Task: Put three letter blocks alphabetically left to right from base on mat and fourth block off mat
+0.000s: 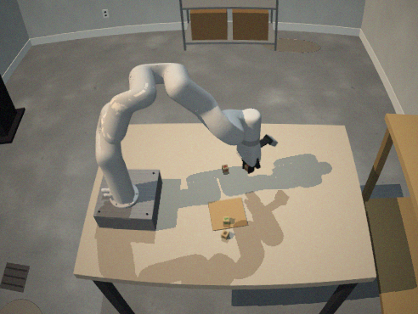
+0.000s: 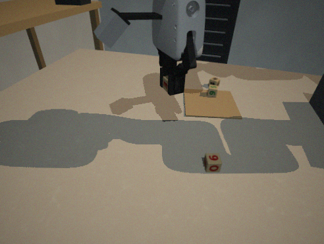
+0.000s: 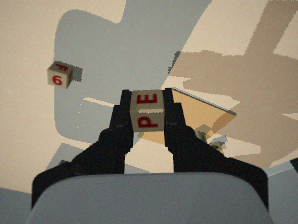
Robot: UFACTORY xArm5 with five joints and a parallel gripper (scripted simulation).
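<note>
Right now my hand is 14 cm to the left of the tan mat, 12 cm above it and 10 cm past it. Also, from my hand: green-marked block: 18 cm to the right, 11 cm below, 10 cm behind; red-marked block: 11 cm below, 9 cm to the left, 9 cm behind.
</note>
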